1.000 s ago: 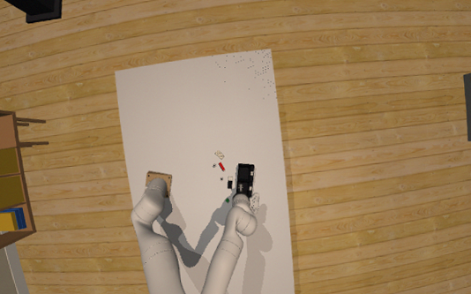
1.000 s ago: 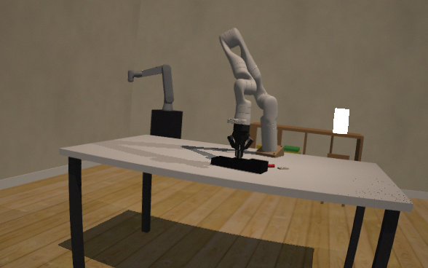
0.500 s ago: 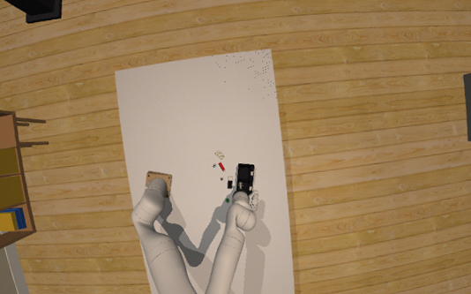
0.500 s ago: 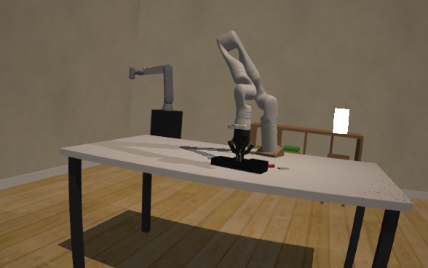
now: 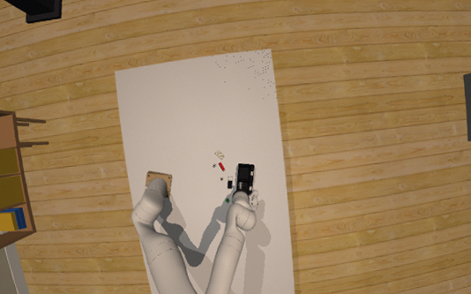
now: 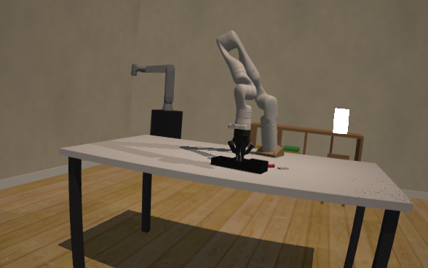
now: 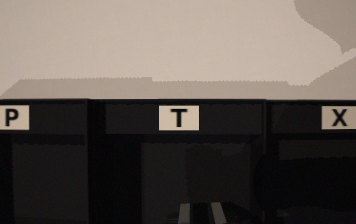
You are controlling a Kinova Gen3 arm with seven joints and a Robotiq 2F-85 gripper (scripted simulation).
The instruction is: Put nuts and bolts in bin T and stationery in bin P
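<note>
Now: the black double bin 30 mm ahead of my hand, 10 mm to the left of it and 10 mm below it. Round my hand: black eraser: 50 mm behind, 40 mm to the left, 30 mm below; then red battery: 120 mm to the left, 100 mm behind, 30 mm below; then green die: 70 mm to the right, 70 mm behind, 30 mm below.
</note>
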